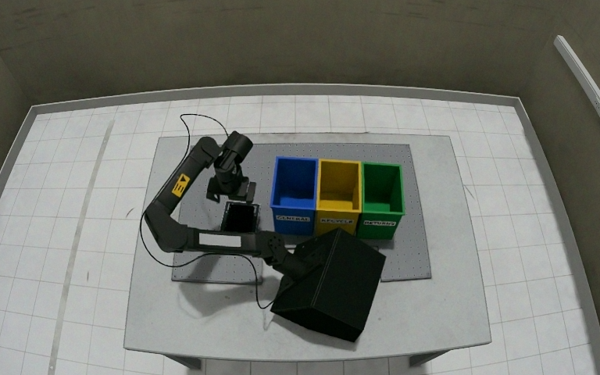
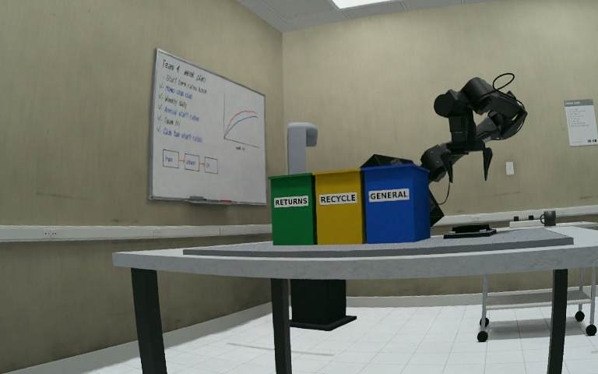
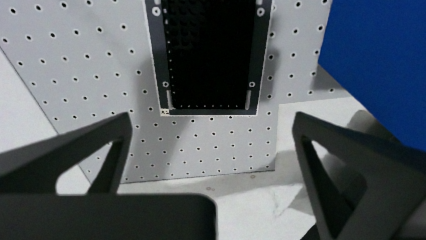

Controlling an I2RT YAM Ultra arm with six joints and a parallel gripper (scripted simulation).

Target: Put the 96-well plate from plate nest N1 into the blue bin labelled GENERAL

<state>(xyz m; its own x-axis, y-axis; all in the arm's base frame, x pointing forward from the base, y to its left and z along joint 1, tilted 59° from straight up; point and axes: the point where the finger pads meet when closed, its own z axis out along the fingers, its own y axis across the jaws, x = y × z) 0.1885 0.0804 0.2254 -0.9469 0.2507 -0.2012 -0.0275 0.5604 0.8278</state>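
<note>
Now: hand 13 cm above the black 96-well plate. Round my hand: yellow recycle bin: 8 cm ahead, 31 cm to the right, 6 cm below; plate nest N1: 14 cm below; blue general bin: 7 cm ahead, 17 cm to the right, 6 cm below.
</note>
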